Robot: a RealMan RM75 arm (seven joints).
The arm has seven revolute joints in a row. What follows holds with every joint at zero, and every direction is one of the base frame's. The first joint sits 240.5 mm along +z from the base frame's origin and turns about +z. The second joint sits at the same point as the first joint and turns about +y. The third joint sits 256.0 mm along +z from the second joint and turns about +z. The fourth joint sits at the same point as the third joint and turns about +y. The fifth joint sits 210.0 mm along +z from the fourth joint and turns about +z. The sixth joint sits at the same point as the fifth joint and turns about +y. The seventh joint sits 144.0 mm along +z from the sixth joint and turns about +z. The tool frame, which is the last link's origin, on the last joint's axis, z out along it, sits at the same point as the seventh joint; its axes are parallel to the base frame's.
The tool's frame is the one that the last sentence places.
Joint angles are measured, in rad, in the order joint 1, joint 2, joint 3, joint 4, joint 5, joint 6, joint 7. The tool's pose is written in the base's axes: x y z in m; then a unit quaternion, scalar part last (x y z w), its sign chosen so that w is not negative. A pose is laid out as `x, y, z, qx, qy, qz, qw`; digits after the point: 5 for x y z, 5 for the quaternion.
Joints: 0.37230 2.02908 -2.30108 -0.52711 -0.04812 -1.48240 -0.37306
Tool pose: 0.18525, 0.25603, -0.07174, -0.77247, -0.30977, 0.39485, 0.38913
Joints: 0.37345 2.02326 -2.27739 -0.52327 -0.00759 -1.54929 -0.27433
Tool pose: 0.18337, 0.25994, -0.05640, -0.76242, -0.26858, 0.43701, 0.39446
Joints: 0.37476 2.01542 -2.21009 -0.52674 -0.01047 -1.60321 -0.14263
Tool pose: 0.18202, 0.26694, -0.03854, -0.75238, -0.22787, 0.47832, 0.39142
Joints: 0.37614 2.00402 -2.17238 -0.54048 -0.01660 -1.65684 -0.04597
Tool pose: 0.17888, 0.26836, -0.02432, -0.74025, -0.20780, 0.51620, 0.37734
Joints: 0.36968 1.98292 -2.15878 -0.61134 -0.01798 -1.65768 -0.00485
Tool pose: 0.16907, 0.26995, -0.01313, -0.72709, -0.20988, 0.54020, 0.36807
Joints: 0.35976 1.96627 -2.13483 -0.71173 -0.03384 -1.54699 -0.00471
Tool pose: 0.15721, 0.28059, -0.01050, -0.73175, -0.21438, 0.52517, 0.37786
